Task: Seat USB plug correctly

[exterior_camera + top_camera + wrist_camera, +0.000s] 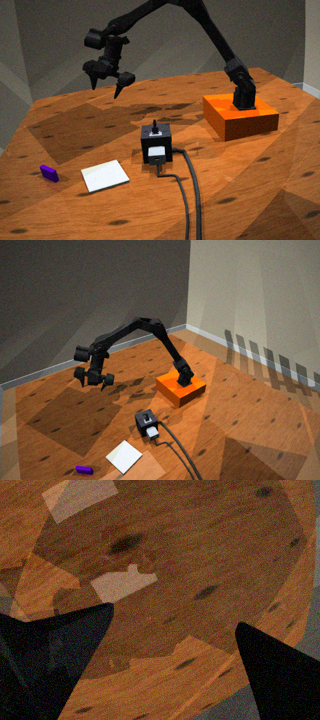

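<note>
Now: the dark USB plug 15 cm behind my gripper tip, 29 cm to the left of it and 1 cm below it. The rest, counted from my gripper tip: silver-framed socket (15 cm behind, 29 cm to the left, 4 cm below); then white pad (35 cm to the left, 10 cm below); then purple block (16 cm ahead, 34 cm to the left, 9 cm below).
</note>
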